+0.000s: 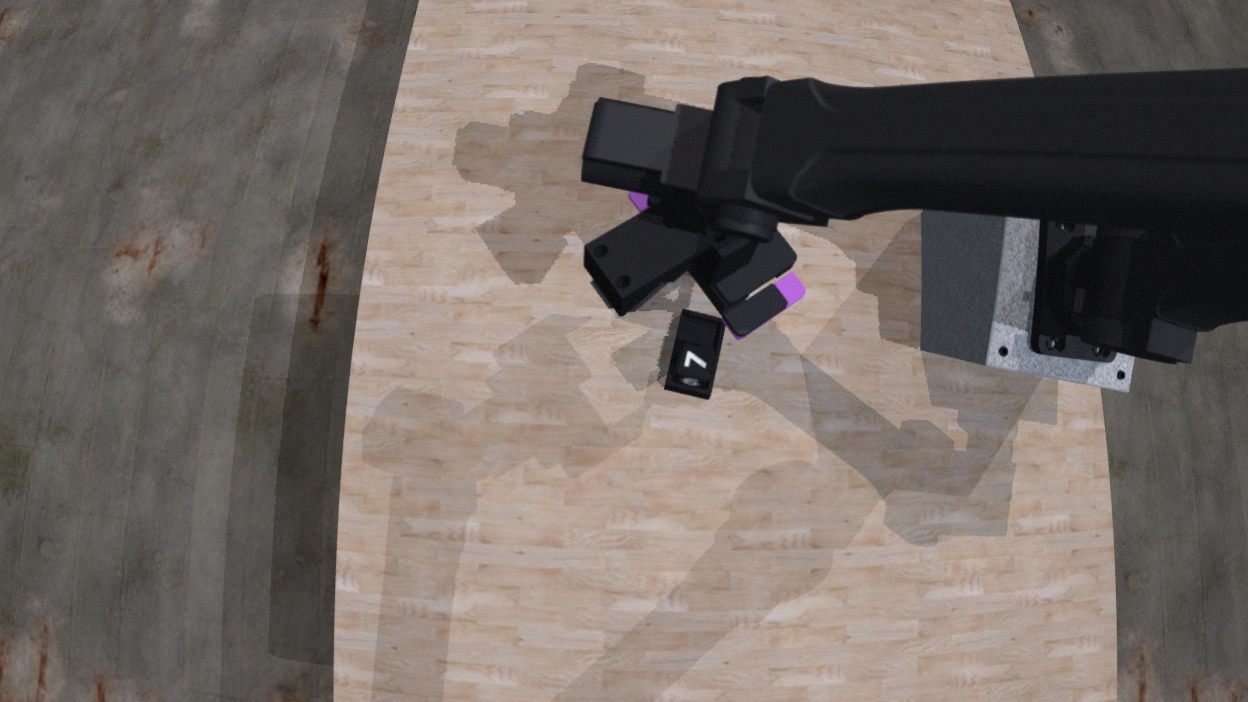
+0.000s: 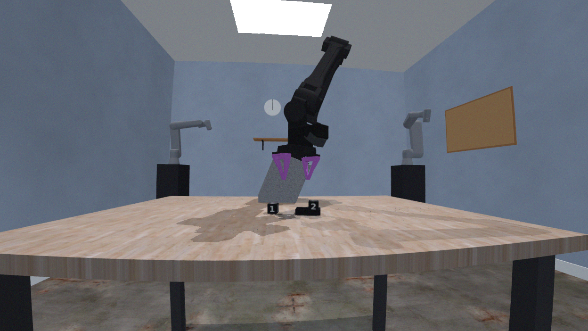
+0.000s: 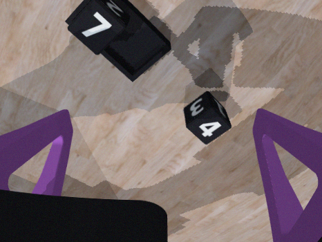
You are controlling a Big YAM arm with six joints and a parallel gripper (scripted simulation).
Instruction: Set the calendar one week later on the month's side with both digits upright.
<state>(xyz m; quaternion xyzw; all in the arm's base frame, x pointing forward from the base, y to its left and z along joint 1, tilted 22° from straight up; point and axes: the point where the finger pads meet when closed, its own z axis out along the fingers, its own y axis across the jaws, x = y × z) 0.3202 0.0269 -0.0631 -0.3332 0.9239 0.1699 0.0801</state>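
Now: hand 90 mm above the black cube and 50 mm to the right of it. From my hand the other things lie so: black tray 100 mm below, 40 mm to the left, 10 mm behind.
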